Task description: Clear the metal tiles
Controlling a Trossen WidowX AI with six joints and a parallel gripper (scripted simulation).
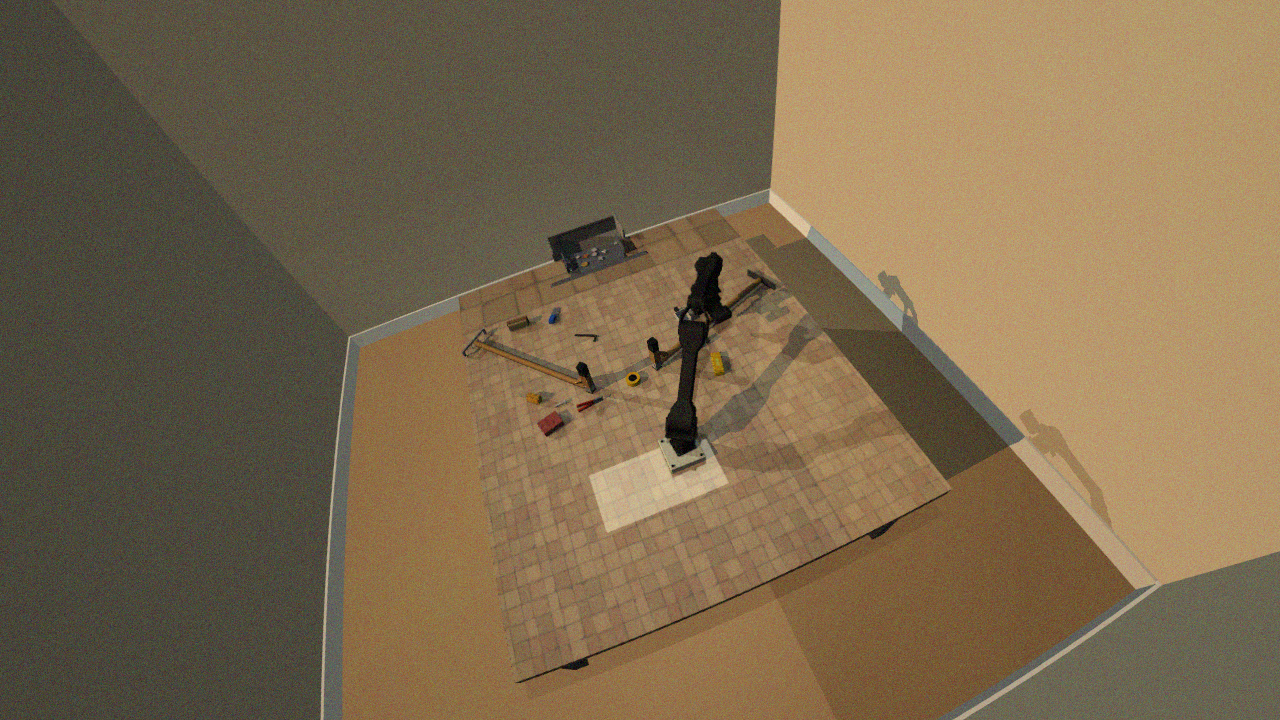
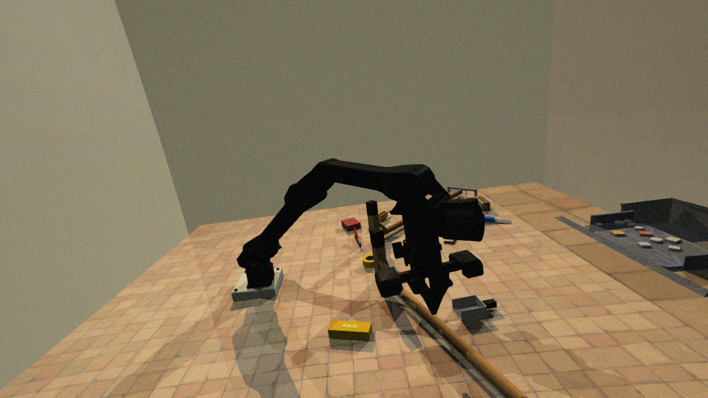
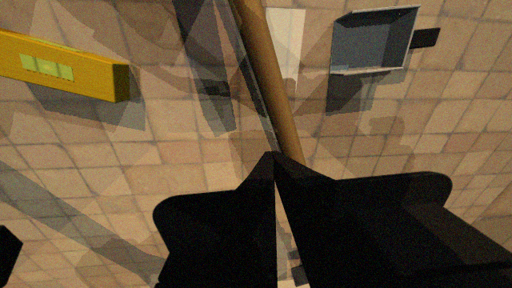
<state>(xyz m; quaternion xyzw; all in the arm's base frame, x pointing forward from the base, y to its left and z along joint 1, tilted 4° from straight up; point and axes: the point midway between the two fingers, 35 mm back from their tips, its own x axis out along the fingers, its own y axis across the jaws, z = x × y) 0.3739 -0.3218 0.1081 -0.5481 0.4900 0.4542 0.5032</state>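
The small grey box lies 120 mm ahead of my gripper tip, 70 mm to the left of it and 60 mm below it. The rest, counted from my gripper tip: yellow tape roll: 360 mm to the left, 60 mm below, 60 mm behind; then yellow block: 160 mm behind, 80 mm to the left, 50 mm below; then hex key: 420 mm to the left, 210 mm ahead, 60 mm below.
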